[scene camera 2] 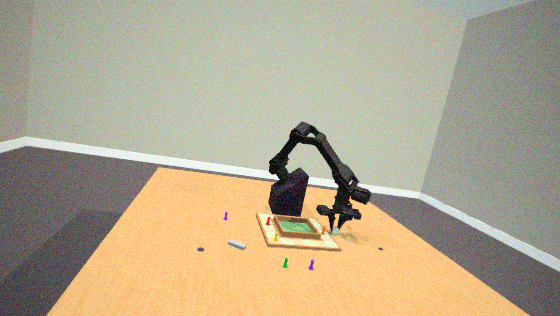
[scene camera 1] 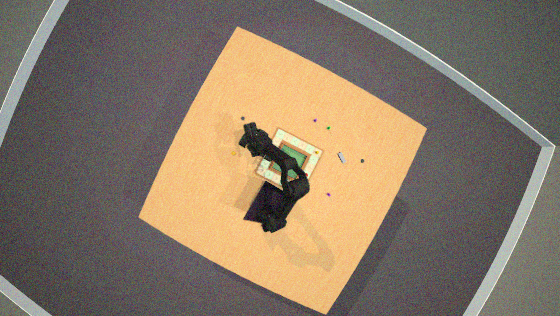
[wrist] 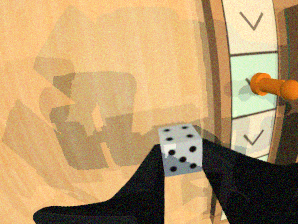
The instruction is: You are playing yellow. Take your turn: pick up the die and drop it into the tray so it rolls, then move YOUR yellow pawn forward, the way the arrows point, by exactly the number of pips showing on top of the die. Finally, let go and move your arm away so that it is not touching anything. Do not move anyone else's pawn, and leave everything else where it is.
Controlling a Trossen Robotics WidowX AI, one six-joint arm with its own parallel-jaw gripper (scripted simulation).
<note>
My gripper carries a white die.
My gripper also shows in the wrist view.
</note>
